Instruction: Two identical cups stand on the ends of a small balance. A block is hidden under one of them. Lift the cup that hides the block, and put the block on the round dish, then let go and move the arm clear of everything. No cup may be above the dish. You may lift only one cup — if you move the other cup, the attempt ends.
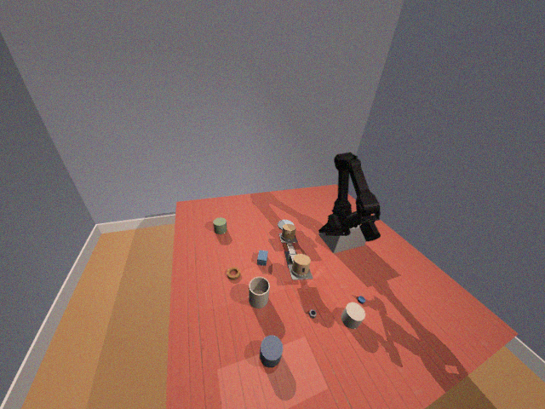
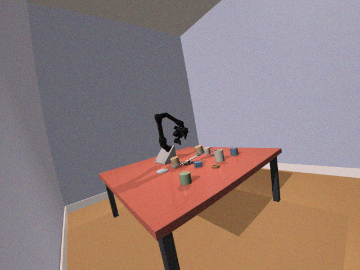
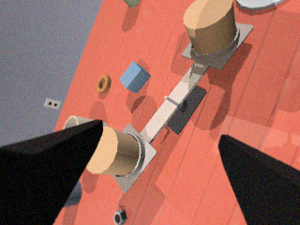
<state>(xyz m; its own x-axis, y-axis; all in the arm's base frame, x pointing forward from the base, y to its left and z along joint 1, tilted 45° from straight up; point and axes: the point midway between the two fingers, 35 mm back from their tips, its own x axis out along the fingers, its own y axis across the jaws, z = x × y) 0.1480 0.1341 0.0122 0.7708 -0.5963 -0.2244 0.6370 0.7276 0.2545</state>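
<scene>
Right now my gripper tip is 9 cm short of the tan cup, 18 cm to the left of it and 13 cm above it. Also, from my gripper tip: beige cylinder 5 cm behind, 30 cm to the left, 15 cm below; then pale green block 9 cm ahead, 16 cm to the right, 15 cm below; then round dish 6 cm ahead, 29 cm to the right, 19 cm below.
</scene>
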